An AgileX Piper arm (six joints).
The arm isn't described. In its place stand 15 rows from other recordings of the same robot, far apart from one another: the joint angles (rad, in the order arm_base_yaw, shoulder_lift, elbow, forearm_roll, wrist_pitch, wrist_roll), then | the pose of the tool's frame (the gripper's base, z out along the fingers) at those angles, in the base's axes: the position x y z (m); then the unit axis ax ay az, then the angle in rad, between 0 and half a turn.
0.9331 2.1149 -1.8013 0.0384 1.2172 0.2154 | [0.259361 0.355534 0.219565 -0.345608 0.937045 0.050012 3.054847]
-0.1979 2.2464 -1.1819 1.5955 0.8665 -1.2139 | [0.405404 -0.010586 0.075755 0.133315 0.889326 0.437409 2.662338]
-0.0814 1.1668 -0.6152 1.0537 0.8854 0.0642 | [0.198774 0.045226 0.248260 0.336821 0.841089 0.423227 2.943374]
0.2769 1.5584 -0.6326 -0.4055 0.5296 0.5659 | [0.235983 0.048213 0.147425 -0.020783 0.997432 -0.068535 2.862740]
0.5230 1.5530 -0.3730 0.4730 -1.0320 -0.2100 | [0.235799 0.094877 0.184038 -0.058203 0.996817 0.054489 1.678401]
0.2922 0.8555 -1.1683 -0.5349 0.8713 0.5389 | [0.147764 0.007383 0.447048 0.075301 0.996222 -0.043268 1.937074]
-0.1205 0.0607 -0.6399 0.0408 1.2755 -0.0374 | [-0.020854 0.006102 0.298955 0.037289 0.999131 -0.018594 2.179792]
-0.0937 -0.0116 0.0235 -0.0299 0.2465 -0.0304 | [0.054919 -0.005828 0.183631 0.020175 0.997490 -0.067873 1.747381]
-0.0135 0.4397 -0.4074 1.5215 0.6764 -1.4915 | [0.081836 0.055796 0.314955 -0.305505 0.898542 0.315101 1.667866]
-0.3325 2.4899 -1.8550 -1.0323 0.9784 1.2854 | [0.448326 -0.223382 0.092270 0.455236 0.810604 -0.368350 2.722881]
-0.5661 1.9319 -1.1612 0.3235 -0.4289 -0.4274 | [0.357340 -0.241336 0.207800 0.251749 0.918316 -0.305481 1.981383]
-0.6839 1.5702 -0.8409 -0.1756 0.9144 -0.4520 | [0.189224 -0.170491 0.182760 -0.062614 -0.996064 0.062743 3.078449]
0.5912 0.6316 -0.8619 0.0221 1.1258 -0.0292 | [0.072951 0.051158 0.354291 -0.302264 0.945427 0.121670 2.417032]
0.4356 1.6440 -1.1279 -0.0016 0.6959 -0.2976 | [0.304302 0.141524 0.235437 -0.358868 0.933268 0.014983 2.696582]
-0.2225 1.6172 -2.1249 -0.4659 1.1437 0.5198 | [0.303624 -0.106842 0.521881 0.377428 0.908000 -0.181887 2.083612]
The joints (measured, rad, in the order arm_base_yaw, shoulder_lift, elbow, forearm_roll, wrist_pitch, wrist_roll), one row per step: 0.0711 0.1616 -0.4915 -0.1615 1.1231 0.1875; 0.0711 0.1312 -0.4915 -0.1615 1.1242 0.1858; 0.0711 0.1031 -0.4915 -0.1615 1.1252 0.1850; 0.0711 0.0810 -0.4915 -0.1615 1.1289 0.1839; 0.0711 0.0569 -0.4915 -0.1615 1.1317 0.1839; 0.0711 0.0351 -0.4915 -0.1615 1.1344 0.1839; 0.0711 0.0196 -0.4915 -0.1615 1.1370 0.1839; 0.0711 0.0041 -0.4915 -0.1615 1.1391 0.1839; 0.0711 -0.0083 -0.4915 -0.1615 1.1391 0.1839; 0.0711 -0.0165 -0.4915 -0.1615 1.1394 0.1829; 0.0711 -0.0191 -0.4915 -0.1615 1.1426 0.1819; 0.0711 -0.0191 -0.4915 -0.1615 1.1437 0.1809; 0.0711 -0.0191 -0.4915 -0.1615 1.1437 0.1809; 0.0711 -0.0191 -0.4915 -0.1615 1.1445 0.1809; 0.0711 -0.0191 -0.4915 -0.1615 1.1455 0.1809; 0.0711 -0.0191 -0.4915 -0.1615 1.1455 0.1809
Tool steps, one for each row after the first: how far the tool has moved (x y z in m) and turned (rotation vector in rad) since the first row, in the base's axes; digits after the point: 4 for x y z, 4 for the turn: -0.0045 -0.0003 0.0004 0.0008 -0.0291 0.0009; -0.0087 -0.0006 0.0006 0.0022 -0.0561 0.0012; -0.0122 -0.0009 0.0004 0.0029 -0.0743 0.0014; -0.0159 -0.0012 0.0003 0.0046 -0.0956 0.0009; -0.0192 -0.0014 0.0001 0.0062 -0.1147 0.0005; -0.0216 -0.0016 -0.0002 0.0073 -0.1276 0.0001; -0.0240 -0.0018 -0.0004 0.0084 -0.1409 -0.0002; -0.0258 -0.0019 -0.0005 0.0093 -0.1533 -0.0002; -0.0270 -0.0020 -0.0006 0.0090 -0.1611 0.0004; -0.0276 -0.0021 -0.0009 0.0084 -0.1604 0.0005; -0.0276 -0.0021 -0.0010 0.0076 -0.1593 0.0009; -0.0276 -0.0021 -0.0010 0.0076 -0.1593 0.0009; -0.0276 -0.0021 -0.0011 0.0076 -0.1585 0.0008; -0.0277 -0.0021 -0.0011 0.0076 -0.1575 0.0007; -0.0277 -0.0021 -0.0011 0.0076 -0.1575 0.0007
